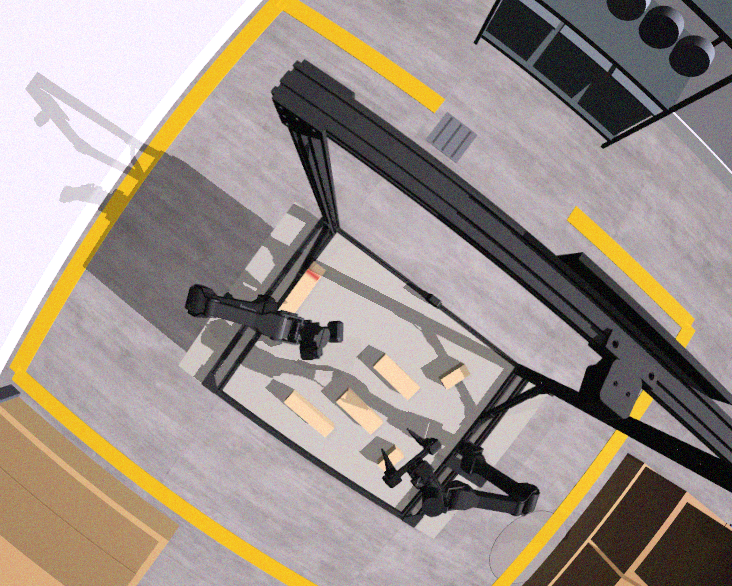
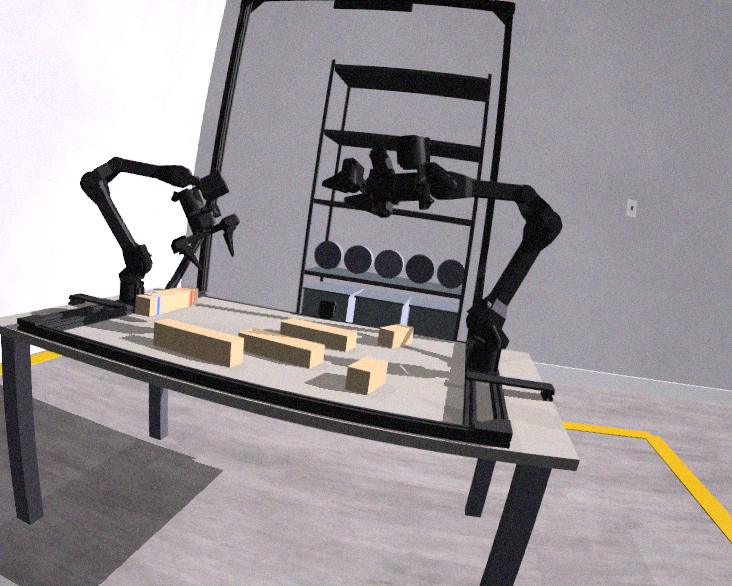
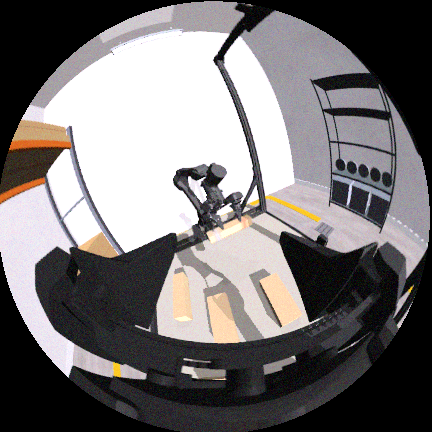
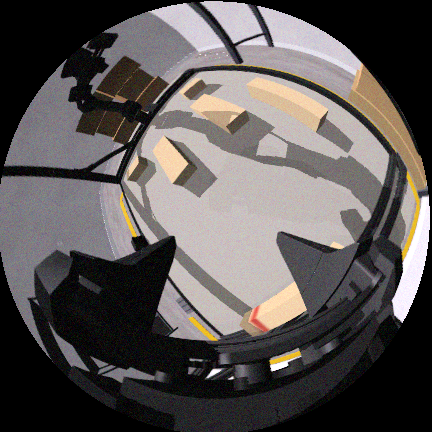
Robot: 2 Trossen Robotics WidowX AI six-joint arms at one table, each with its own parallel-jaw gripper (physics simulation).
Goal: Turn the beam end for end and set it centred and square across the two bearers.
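Seen in the pictures: left gripper, fingertip midpoint: (image 1: 394, 438) (image 2: 333, 191) (image 3: 229, 237); right gripper, fingertip midpoint: (image 2: 217, 263) (image 3: 231, 225) (image 4: 227, 239); left arm's base, origin of the base link: (image 1: 467, 449) (image 2: 482, 370) (image 4: 145, 118); right arm's base, origin of the base link: (image 1: 267, 307) (image 2: 130, 302).
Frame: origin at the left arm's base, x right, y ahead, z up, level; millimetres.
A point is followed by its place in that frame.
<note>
The beam (image 1: 302, 290) {x 124, y 848, z 27 mm} (image 2: 173, 300) {x 87, y 827, z 9 mm} (image 3: 227, 231) {x 77, y 827, z 7 mm} (image 4: 282, 307) {x 122, y 837, z 28 mm} is pale wood with a red band and a blue band. It lies by the right arm's base. Three long plain blocks lie side by side: one (image 1: 309, 413) {x -216, y 573, z 30 mm} (image 2: 196, 345) {x -248, y 555, z 6 mm} (image 3: 182, 297) {x -208, y 542, z 31 mm} (image 4: 287, 102) {x -198, y 587, z 20 mm}, a middle one (image 1: 360, 412) {x -108, y 426, z 19 mm} (image 2: 280, 351) {x -143, y 414, z 1 mm} (image 3: 222, 320) {x -107, y 417, z 19 mm} and a third (image 1: 396, 377) {x 71, y 400, z 18 mm} (image 2: 317, 334) {x 39, y 390, z 7 mm} (image 3: 281, 300) {x 69, y 383, z 19 mm} (image 4: 172, 160) {x 72, y 435, z 19 mm}. I cannot tell which blocks are the bearers. My right gripper (image 2: 214, 261) {x 63, y 683, z 132 mm} (image 4: 227, 239) {x 63, y 683, z 132 mm} is open and empty, above the table near the beam. My left gripper (image 1: 396, 441) {x -32, y 376, z 337 mm} (image 2: 335, 191) {x -32, y 376, z 337 mm} is open and empty, high above the blocks.
Two short blocks stand nearer the left arm: one (image 1: 454, 375) {x 200, y 233, z 25 mm} (image 2: 395, 336) {x 150, y 220, z 11 mm} (image 4: 137, 169) {x 189, y 252, z 8 mm} and another (image 1: 390, 455) {x -177, y 239, z 25 mm} (image 2: 366, 374) {x -241, y 218, z 18 mm} (image 4: 194, 89) {x -186, y 245, z 3 mm}. A black frame rail (image 2: 274, 397) {x -374, y 337, z -10 mm} edges the table, and a tall gantry post (image 2: 497, 152) {x 345, y 26, z 536 mm} rises beside the left arm.
</note>
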